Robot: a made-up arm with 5 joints. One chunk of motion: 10 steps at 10 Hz.
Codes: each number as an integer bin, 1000 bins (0 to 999) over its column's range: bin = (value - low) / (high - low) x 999, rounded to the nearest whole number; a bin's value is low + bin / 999 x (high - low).
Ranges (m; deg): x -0.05..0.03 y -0.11..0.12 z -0.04..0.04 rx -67..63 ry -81..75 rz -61..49
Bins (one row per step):
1: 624 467 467 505 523 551
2: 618 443 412 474 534 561
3: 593 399 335 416 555 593
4: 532 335 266 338 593 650
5: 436 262 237 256 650 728
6: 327 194 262 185 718 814
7: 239 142 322 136 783 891
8: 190 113 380 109 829 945
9: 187 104 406 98 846 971
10: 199 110 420 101 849 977
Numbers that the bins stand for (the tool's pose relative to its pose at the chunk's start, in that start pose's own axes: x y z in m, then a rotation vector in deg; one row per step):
1: 0.0000 -0.0025 -0.0026 -1.28 0.67 -0.33
2: -0.0005 -0.0080 -0.0070 -5.32 2.39 0.77
3: -0.0025 -0.0181 -0.0132 -12.87 5.67 4.30
4: -0.0074 -0.0329 -0.0187 -23.02 11.60 10.57
5: -0.0151 -0.0497 -0.0210 -33.69 20.50 19.16
6: -0.0238 -0.0653 -0.0190 -42.93 31.12 28.63
7: -0.0309 -0.0773 -0.0142 -49.30 41.27 37.11
8: -0.0348 -0.0840 -0.0096 -52.82 48.45 43.05
9: -0.0350 -0.0861 -0.0075 -54.25 51.11 45.92
10: -0.0341 -0.0847 -0.0064 -53.86 51.58 46.58

